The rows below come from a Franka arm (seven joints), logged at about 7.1 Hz.
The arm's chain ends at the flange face. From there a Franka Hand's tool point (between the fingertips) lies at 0.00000 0.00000 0.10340 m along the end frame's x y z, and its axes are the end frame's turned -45 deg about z.
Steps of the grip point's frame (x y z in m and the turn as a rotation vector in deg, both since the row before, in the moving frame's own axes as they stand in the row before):
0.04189, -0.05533, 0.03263, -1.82, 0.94, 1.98
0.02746, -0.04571, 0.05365, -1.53, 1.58, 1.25
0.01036, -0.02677, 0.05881, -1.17, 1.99, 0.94
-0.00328, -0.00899, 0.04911, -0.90, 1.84, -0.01
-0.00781, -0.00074, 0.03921, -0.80, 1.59, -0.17
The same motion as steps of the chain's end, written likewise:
-0.01300, -0.06993, 0.03270, -0.62, 1.95, 1.98
-0.01687, -0.05172, 0.05373, 0.04, 2.20, 1.25
-0.01564, -0.02524, 0.05889, 0.58, 2.23, 0.94
-0.01217, -0.00284, 0.04918, 0.66, 1.94, -0.01
-0.00909, 0.00601, 0.03926, 0.56, 1.69, -0.17

